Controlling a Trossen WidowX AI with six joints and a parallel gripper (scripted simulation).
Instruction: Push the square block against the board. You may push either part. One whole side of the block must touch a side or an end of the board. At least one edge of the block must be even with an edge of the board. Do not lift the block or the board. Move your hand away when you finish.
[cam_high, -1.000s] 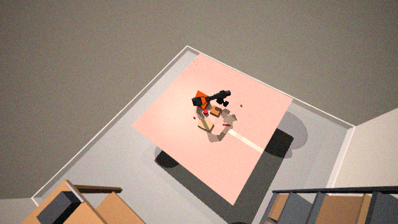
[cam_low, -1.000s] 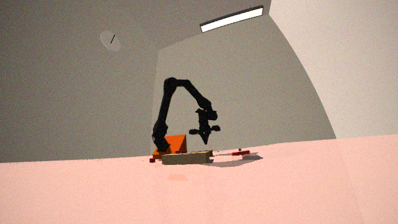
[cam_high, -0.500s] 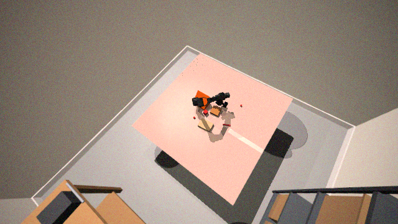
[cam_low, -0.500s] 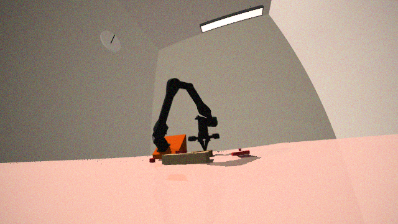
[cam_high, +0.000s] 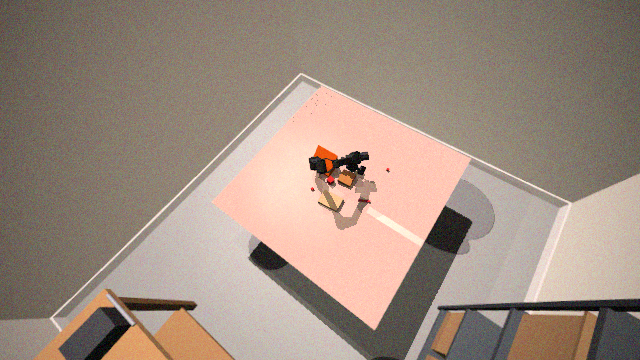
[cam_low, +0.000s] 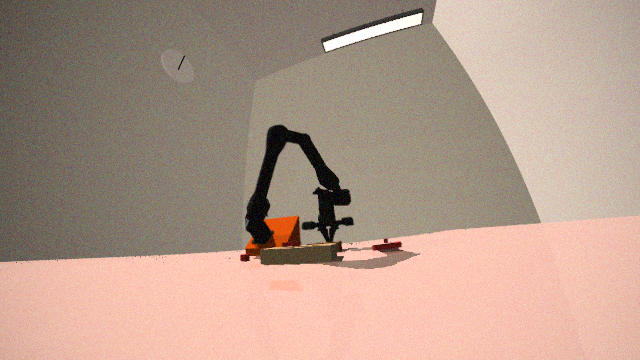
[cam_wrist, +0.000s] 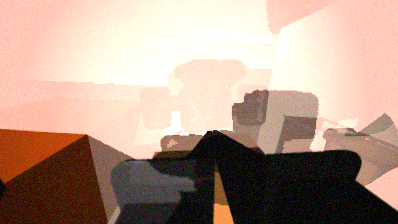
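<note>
My gripper tip is now 70 mm to the left of the square block, 10 mm below it and 10 mm short of it. The rest, counted from my gripper tip: tan board: 270 mm to the right, 30 mm ahead, 10 mm above; then red stick: 200 mm ahead, 120 mm to the right.
</note>
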